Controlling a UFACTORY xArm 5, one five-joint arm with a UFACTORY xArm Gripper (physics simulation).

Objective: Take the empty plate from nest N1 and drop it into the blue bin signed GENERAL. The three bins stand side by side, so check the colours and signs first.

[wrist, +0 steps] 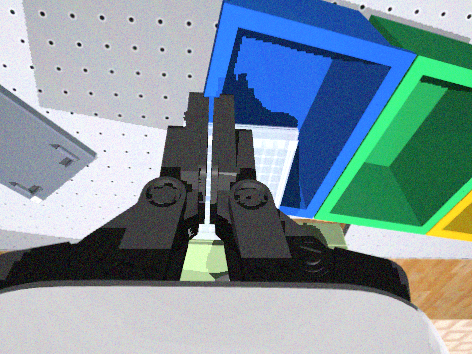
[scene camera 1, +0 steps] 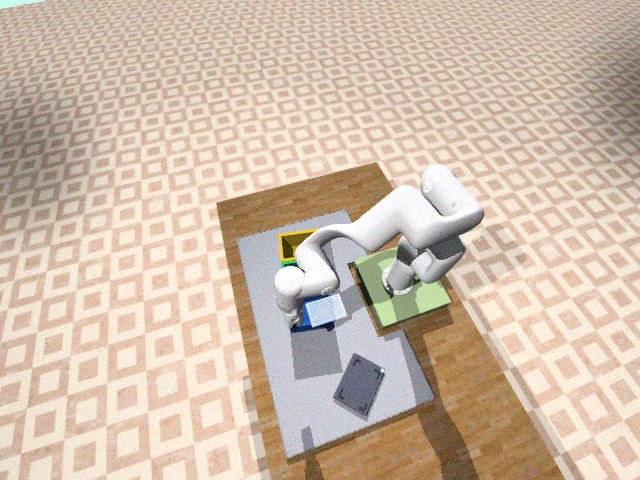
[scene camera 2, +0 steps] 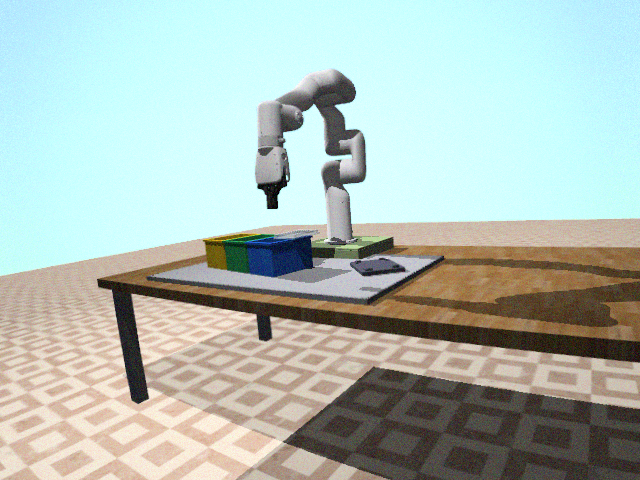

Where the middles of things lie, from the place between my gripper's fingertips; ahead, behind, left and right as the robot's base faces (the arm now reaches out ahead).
Scene:
Now: the clear gridded plate [scene camera 1: 331, 308] 13 cm behind my hand, 9 cm below it and 1 cm to the left of it.

